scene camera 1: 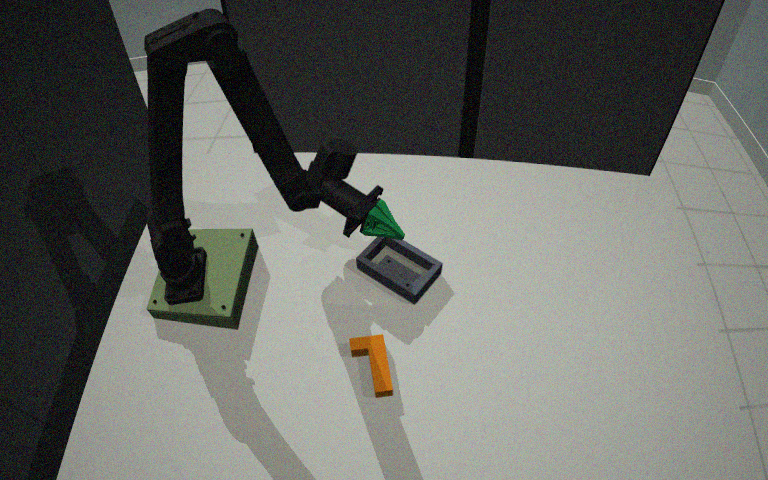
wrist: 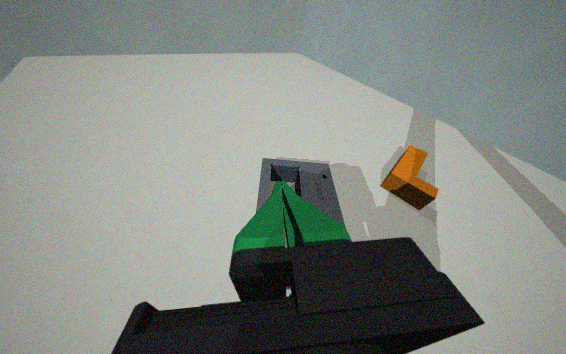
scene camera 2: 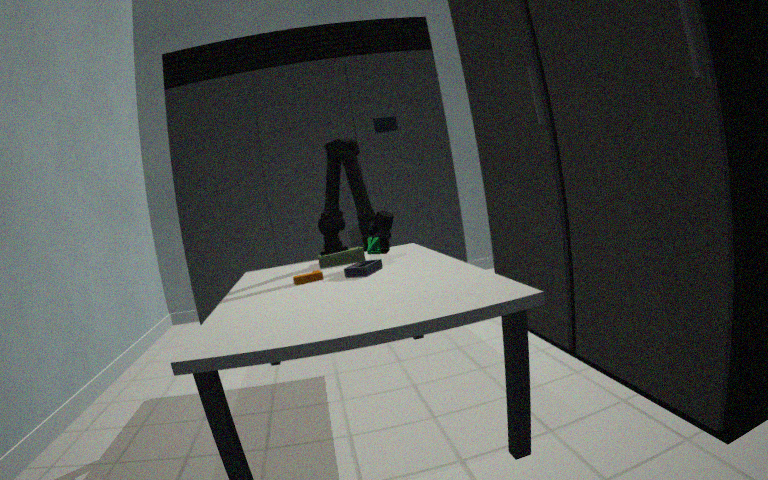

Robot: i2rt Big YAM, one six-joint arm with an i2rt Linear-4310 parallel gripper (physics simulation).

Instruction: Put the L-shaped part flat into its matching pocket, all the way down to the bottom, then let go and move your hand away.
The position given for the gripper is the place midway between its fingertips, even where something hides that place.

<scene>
The gripper [scene camera 1: 403,237] is shut, with nothing in its grasp. Also in view: an orange L-shaped part [scene camera 1: 374,346].
The orange L-shaped part also shows in the wrist view [wrist: 402,181]. The gripper also shows in the wrist view [wrist: 280,186].
</scene>
